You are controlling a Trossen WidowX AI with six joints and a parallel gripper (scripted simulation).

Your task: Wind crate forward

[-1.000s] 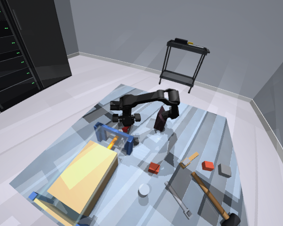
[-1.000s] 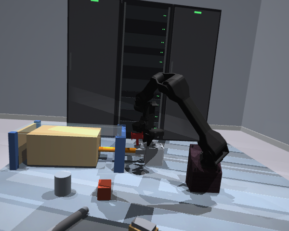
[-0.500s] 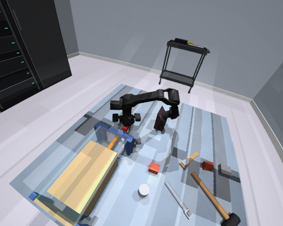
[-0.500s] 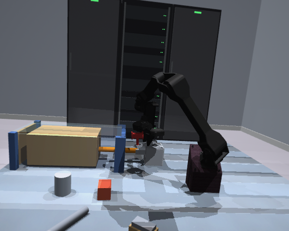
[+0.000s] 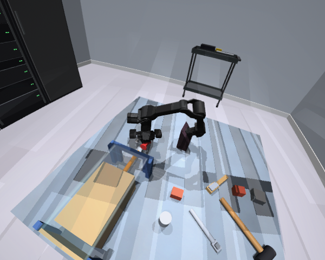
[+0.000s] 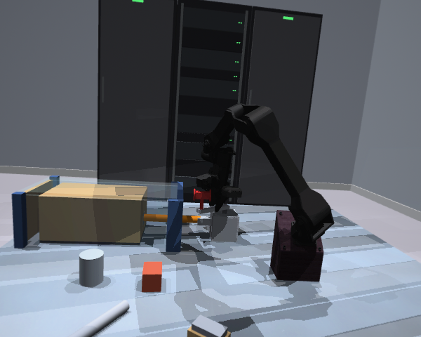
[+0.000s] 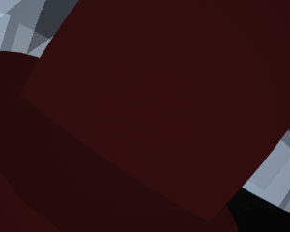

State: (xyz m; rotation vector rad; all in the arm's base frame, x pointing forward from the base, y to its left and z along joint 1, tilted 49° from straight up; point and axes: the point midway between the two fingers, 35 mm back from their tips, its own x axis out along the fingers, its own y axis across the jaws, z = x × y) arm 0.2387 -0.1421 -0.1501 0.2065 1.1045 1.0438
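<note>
Now: the red knob 50 mm above my gripper tip, 40 mm ahead of it and 30 mm to the left of it. Also, from my gripper tip: crank handle 20 mm above, 10 mm to the left, 10 mm ahead; grey winch 70 mm below, 50 mm behind, 40 mm to the right; frame 120 mm ahead, 10 mm to the right.
</note>
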